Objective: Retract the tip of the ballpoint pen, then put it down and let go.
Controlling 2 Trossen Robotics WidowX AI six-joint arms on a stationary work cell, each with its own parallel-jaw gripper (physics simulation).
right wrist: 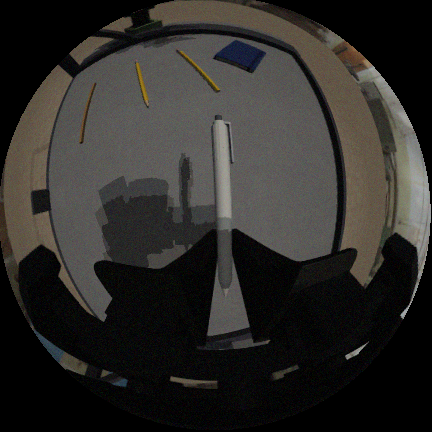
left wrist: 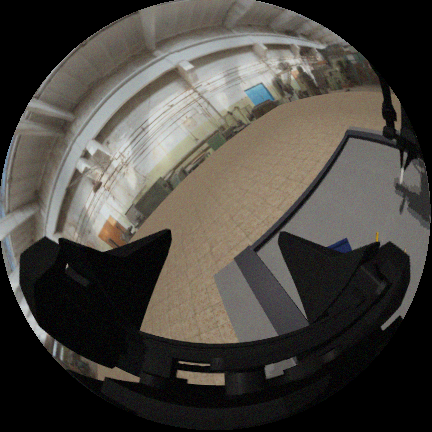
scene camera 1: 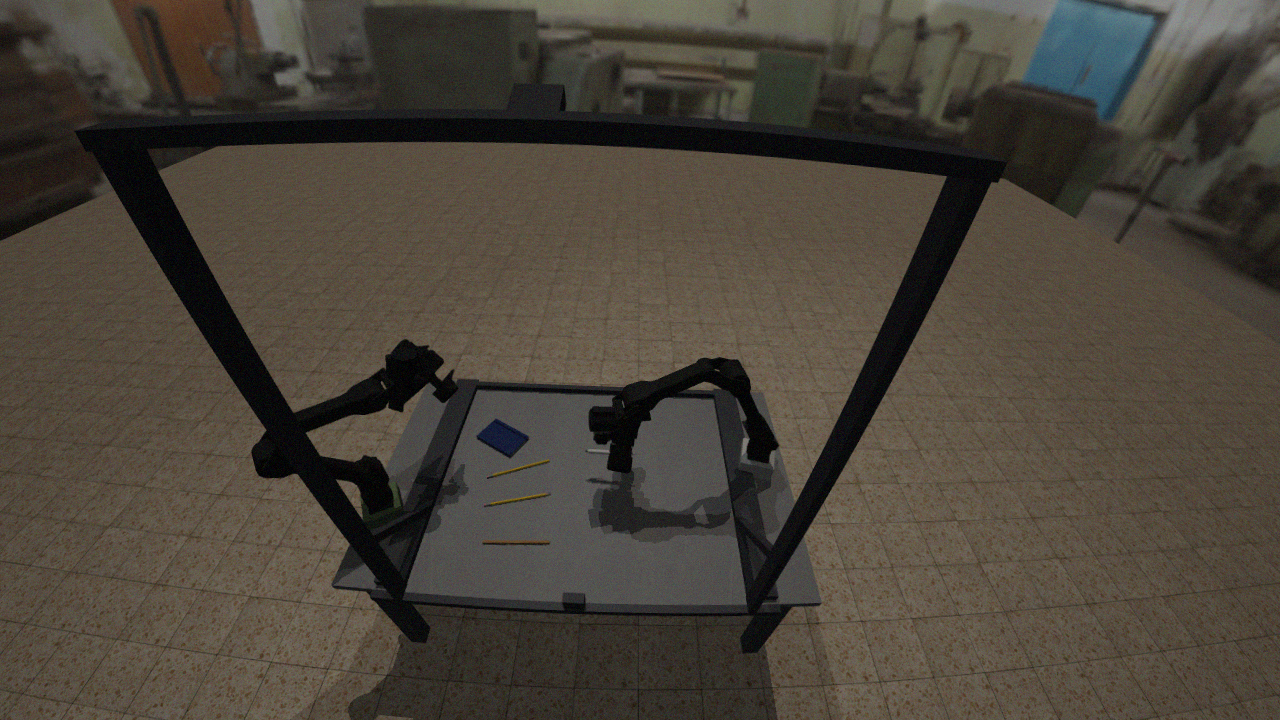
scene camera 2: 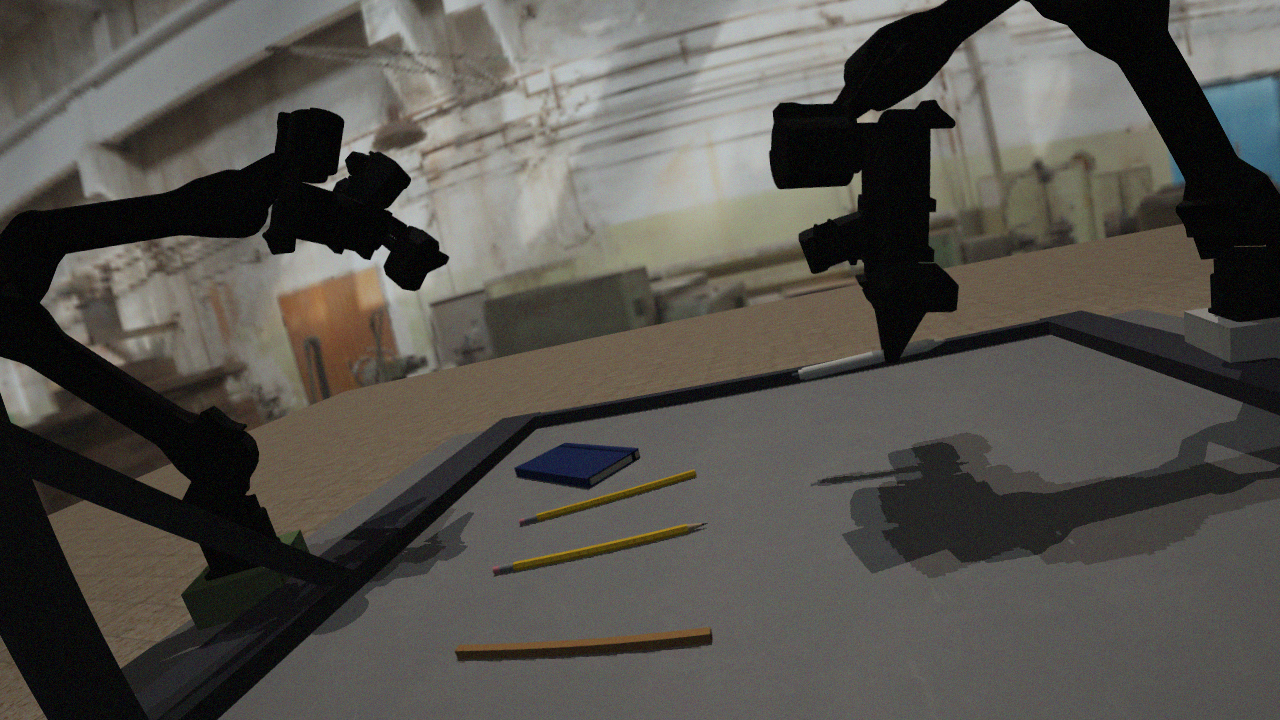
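Where they show: left gripper, between the fingertips: point(left wrist: 226, 236); right gripper, between the fingertips: point(right wrist: 223, 234) point(scene camera 1: 617, 453) point(scene camera 2: 889, 359); left arm's base, origin of its link: point(scene camera 1: 380, 501); right arm's base, origin of its link: point(scene camera 1: 758, 453) point(scene camera 2: 1252, 312).
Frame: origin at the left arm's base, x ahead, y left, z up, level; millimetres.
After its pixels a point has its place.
The ballpoint pen point(scene camera 1: 597, 451) @[x 587, y -161, z 62 mm] point(scene camera 2: 836, 365) @[x 591, y -167, z 60 mm] point(left wrist: 401, 175) point(right wrist: 222, 175) @[x 600, y -168, z 64 mm] has a white barrel, a clip, a dark push button and a grey grip section. My right gripper point(scene camera 1: 619, 467) @[x 635, y -191, z 56 mm] point(scene camera 2: 892, 356) @[x 635, y -191, z 56 mm] point(right wrist: 223, 234) @[x 635, y -191, z 56 mm] is shut on the pen's grey section and holds it roughly level above the table point(scene camera 1: 644, 573) @[x 548, y -494, z -40 mm]. The button end points left in both scene views. In the right wrist view a small pale cone shows at the lower end; whether the writing point is out is too small to tell. My left gripper point(scene camera 2: 416, 259) @[x 272, y 171, z 277 mm] point(left wrist: 226, 236) @[x 272, y 171, z 277 mm] is open and empty, raised near the table's far left corner.
A blue notebook point(scene camera 1: 502, 437) @[x 378, y 91, z -28 mm] point(scene camera 2: 577, 464) @[x 379, y 72, z -28 mm] point(right wrist: 241, 55) @[x 396, y 75, z -28 mm] lies far left. Two yellow pencils point(scene camera 1: 517, 468) @[x 381, y -40, z -33 mm] point(scene camera 1: 516, 499) @[x 341, y -140, z -34 mm] and an orange-brown stick point(scene camera 1: 515, 542) @[x 293, y -263, z -34 mm] point(scene camera 2: 583, 643) @[x 300, y -266, z -33 mm] lie nearer. The right arm's shadow falls on the table. Dark frame posts point(scene camera 1: 881, 376) @[x 715, y -707, z 730 mm] stand at its sides.
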